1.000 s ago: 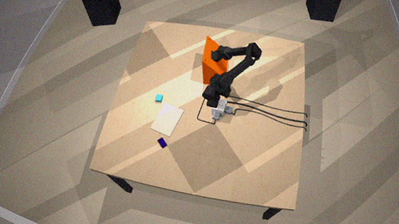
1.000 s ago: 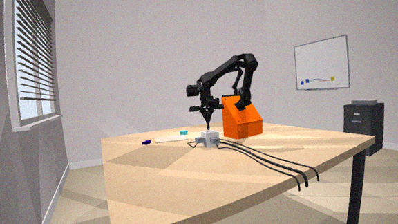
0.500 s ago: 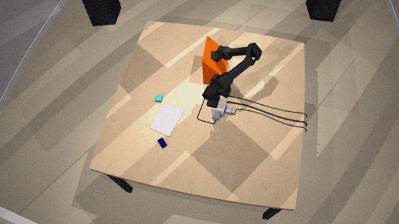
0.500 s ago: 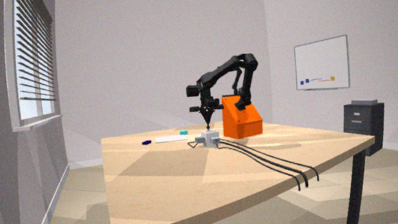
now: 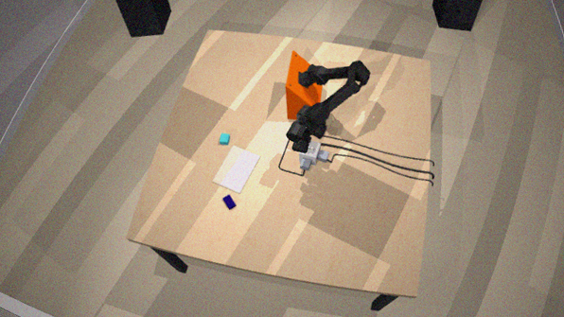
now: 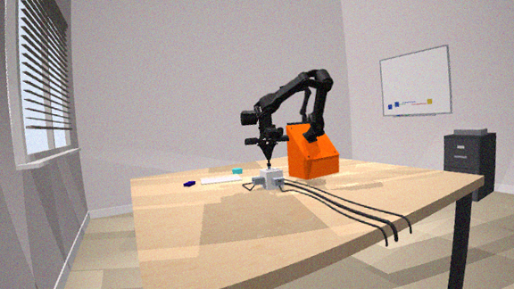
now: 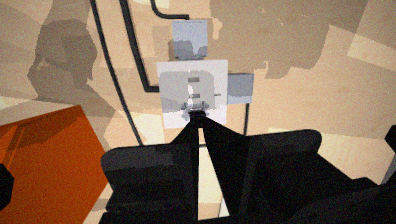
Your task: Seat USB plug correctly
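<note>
The dark USB plug lies 2 cm below my gripper tip. The rest, counted from my gripper tip: pale flat sheet: 8 cm ahead, 31 cm to the right, 11 cm below; then teal block: 7 cm behind, 38 cm to the right, 10 cm below; then dark blue block: 24 cm ahead, 33 cm to the right, 11 cm below.
</note>
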